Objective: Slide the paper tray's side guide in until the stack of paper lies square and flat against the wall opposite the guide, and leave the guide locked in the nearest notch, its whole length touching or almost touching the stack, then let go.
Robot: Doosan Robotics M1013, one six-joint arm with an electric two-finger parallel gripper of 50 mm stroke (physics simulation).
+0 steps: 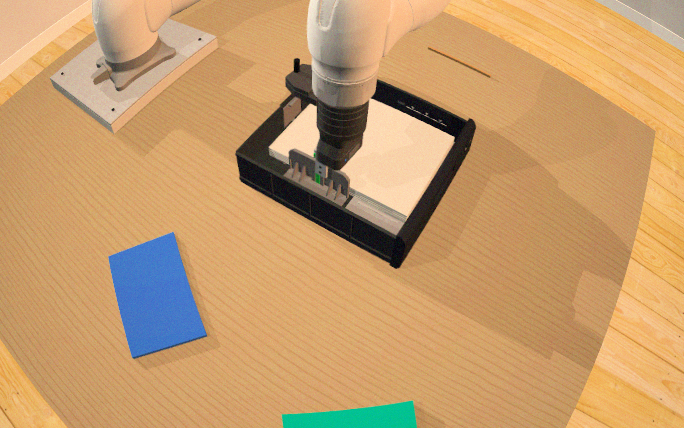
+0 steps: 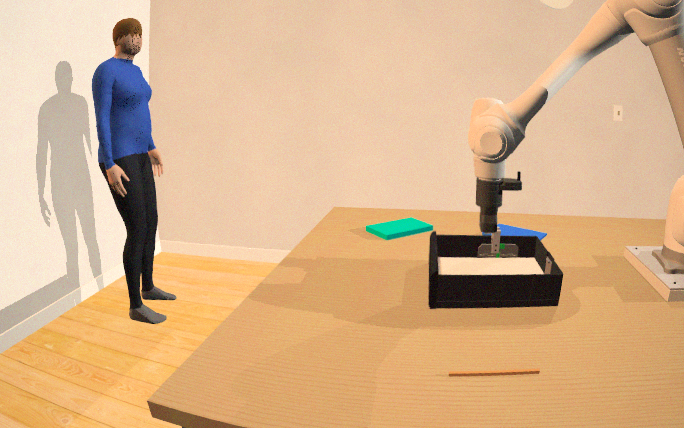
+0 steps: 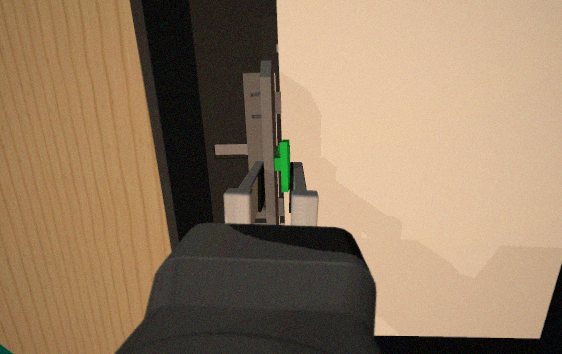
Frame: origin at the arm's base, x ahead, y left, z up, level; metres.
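Seen in the pictures: gripper, fingertip midpoint: (image 1: 325,169) (image 2: 494,251) (image 3: 278,177); arm's base, origin of the base link: (image 1: 134,59) (image 2: 682,264).
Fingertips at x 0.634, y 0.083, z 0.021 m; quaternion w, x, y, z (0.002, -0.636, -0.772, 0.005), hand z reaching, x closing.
Pixels of each thing's top centre, then the offset from my fingertips to it.
- black paper tray, middle of its top: (image 3: 428,227) (image 1: 362,130) (image 2: 493,248) dx +0.000, dy +0.086, dz +0.036 m
- paper, middle of its top: (image 3: 428,187) (image 1: 365,140) (image 2: 494,272) dx -0.012, dy +0.111, dz -0.018 m
- grey side guide, middle of its top: (image 3: 284,167) (image 1: 321,156) (image 2: 499,244) dx -0.013, dy +0.002, dz +0.023 m
- green latch, middle of its top: (image 3: 295,167) (image 1: 323,153) (image 2: 500,244) dx -0.014, dy +0.008, dz +0.023 m
- blue block, middle of its top: (image 1: 151,293) (image 2: 515,233) dx -0.051, dy -0.369, dz -0.051 m
- green block, middle of its top: (image 2: 399,225) dx +0.367, dy -0.301, dz -0.041 m
- thin brown stick, middle of its top: (image 2: 495,371) (image 1: 459,60) dx -0.065, dy +0.517, dz -0.052 m
The black paper tray (image 1: 290,195) (image 2: 494,291) (image 3: 174,100) holds the cream stack of paper (image 1: 398,151) (image 2: 489,265) (image 3: 425,100). The grey side guide (image 1: 343,181) (image 2: 511,249) (image 3: 266,100) stands upright beside the stack's long edge and looks parallel to it. They are very close; whether they touch is unclear. My gripper (image 1: 320,174) (image 2: 496,247) (image 3: 278,177) is shut on the guide, one finger on each side of its plate and green latch (image 1: 317,178) (image 2: 502,246) (image 3: 285,165). The stack's edge at the opposite wall is hidden, as is the notch engagement.
A blue block (image 1: 156,295) (image 2: 519,231) and a green block (image 1: 353,416) (image 2: 399,228) lie on the table beyond the guide's side. A thin brown stick (image 1: 459,62) (image 2: 494,373) lies beyond the opposite wall. A person (image 2: 123,111) stands past the table's edge.
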